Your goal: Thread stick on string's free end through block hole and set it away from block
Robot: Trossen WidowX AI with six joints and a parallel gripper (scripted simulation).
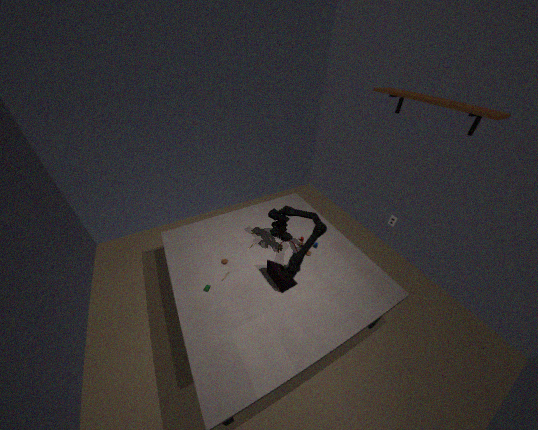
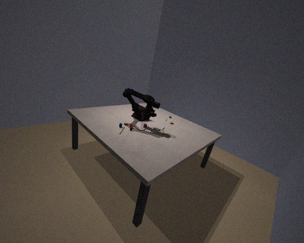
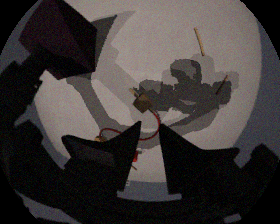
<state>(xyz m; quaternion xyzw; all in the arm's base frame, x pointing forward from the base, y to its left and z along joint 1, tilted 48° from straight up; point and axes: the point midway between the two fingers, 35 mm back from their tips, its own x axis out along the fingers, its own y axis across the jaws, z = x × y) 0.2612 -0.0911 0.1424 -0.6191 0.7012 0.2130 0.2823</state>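
Now: the wooden block 10 mm behind my gripper tip, 10 mm to the left of it and 70 mm below it. The rest, counted from my gripper tip: red object (50 mm behind, 180 mm to the right, 70 mm below); then button (170 mm behind, 130 mm to the right, 80 mm below); then thin wooden stick (80 mm below).
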